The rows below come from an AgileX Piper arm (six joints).
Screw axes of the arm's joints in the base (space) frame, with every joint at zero. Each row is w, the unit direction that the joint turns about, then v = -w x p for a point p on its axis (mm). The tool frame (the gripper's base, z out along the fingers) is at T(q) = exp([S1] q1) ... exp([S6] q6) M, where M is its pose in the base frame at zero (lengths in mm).
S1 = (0, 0, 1, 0, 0, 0)
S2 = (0, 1, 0, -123, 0, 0)
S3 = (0, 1, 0, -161.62, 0, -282.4)
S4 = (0.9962, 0, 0.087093, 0, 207.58, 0)
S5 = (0, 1, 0, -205.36, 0, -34.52)
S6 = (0.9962, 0, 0.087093, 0, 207.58, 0)
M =
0.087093 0 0.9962 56.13
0 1 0 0
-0.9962 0 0.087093 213.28
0 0 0 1
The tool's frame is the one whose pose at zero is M.
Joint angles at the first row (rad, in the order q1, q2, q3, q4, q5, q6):
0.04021 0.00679 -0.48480 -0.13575 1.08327 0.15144
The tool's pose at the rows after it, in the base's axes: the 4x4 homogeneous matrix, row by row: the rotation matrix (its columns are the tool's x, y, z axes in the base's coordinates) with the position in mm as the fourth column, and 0 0 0 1 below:
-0.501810 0.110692 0.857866 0.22; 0.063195 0.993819 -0.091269 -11.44; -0.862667 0.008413 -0.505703 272.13; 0 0 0 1
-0.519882 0.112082 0.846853 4.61; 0.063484 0.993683 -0.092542 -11.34; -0.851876 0.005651 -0.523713 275.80; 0 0 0 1
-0.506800 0.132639 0.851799 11.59; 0.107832 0.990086 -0.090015 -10.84; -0.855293 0.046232 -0.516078 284.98; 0 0 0 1
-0.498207 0.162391 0.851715 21.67; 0.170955 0.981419 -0.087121 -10.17; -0.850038 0.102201 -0.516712 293.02; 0 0 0 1
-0.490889 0.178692 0.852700 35.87; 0.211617 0.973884 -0.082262 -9.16; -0.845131 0.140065 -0.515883 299.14; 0 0 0 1
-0.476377 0.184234 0.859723 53.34; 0.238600 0.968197 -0.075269 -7.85; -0.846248 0.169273 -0.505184 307.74; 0 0 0 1
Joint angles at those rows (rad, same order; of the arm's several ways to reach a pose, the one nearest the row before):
0.04026 0.02868 -0.48479 -0.14285 1.08246 0.15148
0.04027 0.06518 -0.49729 -0.14401 1.07984 0.15342
0.04017 0.11397 -0.52177 -0.14391 1.04649 0.20188
0.04015 0.17442 -0.54249 -0.14389 1.00747 0.27065
0.04012 0.24519 -0.55429 -0.14386 0.94740 0.31924
0.04019 0.32967 -0.57551 -0.14393 0.87133 0.35514

